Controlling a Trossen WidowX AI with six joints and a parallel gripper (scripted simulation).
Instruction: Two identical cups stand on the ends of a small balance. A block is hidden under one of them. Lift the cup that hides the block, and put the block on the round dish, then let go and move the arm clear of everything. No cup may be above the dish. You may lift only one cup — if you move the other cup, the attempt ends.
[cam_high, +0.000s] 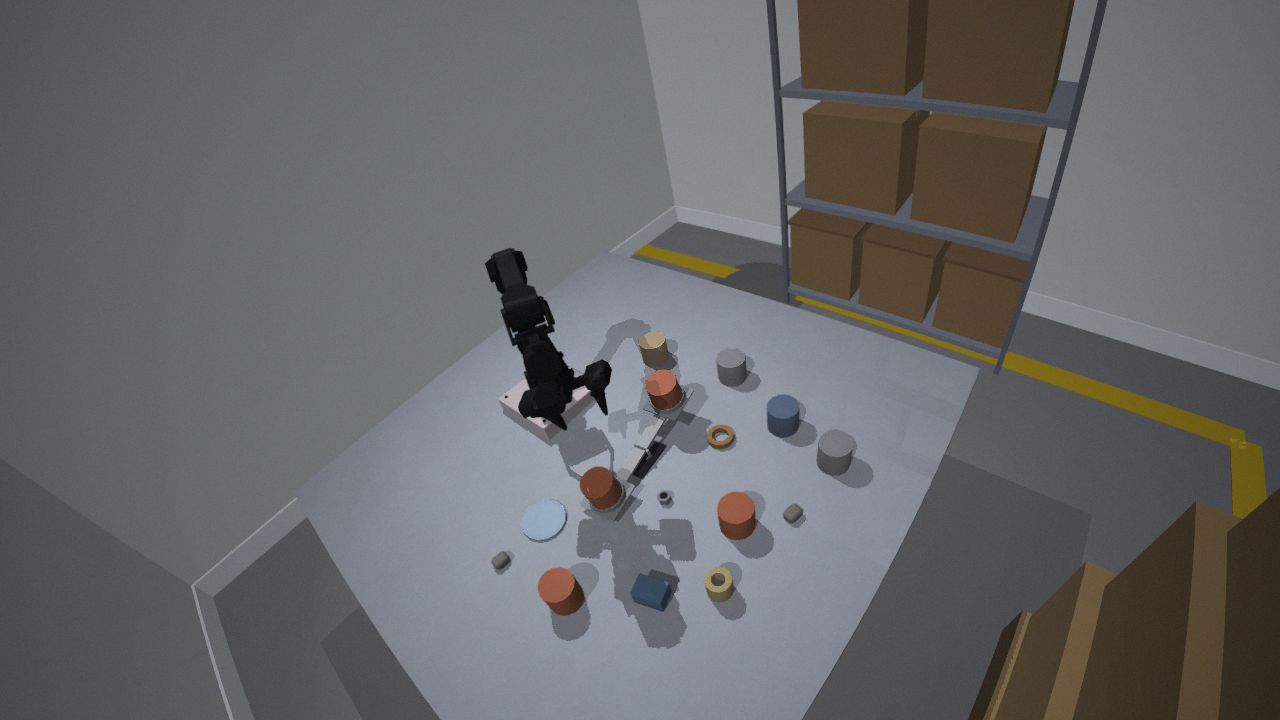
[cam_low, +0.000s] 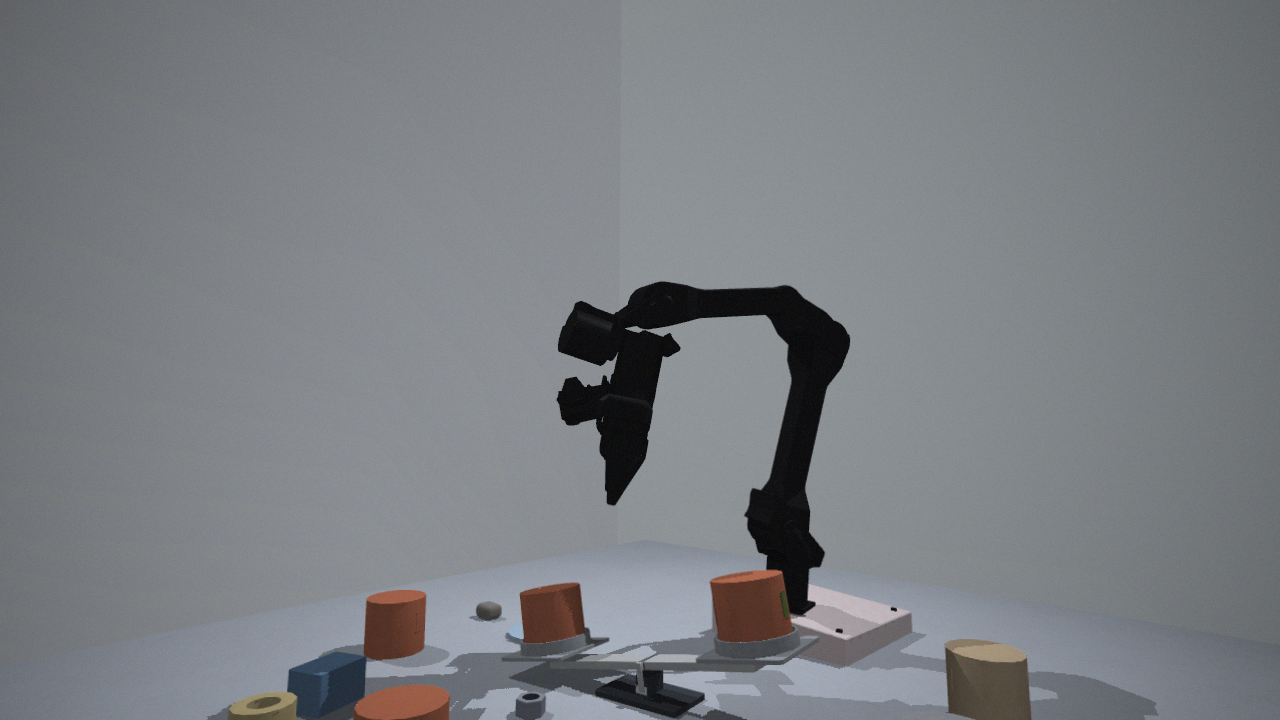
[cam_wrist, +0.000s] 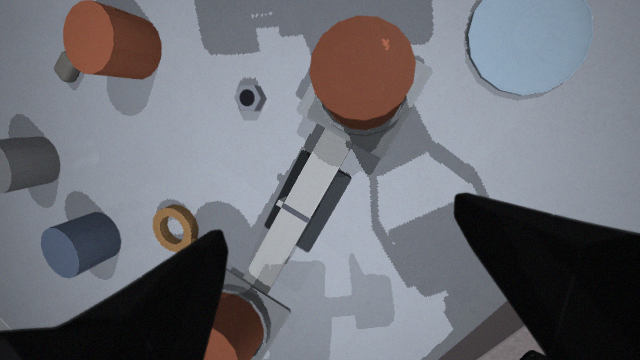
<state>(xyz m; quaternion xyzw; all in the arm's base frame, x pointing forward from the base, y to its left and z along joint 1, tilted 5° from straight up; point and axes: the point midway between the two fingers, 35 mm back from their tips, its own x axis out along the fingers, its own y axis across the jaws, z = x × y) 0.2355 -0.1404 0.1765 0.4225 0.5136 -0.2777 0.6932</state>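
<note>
Right now my gripper tip is 3 cm short of the grey block, 5 cm to the left of it and 15 cm above it. From my gripper tip the other things lie so: small balance: 5 cm ahead, 8 cm to the left, 17 cm below; then nut: 14 cm ahead, 19 cm below; then pale blue round dish: 8 cm behind, 15 cm to the right, 19 cm below.
</note>
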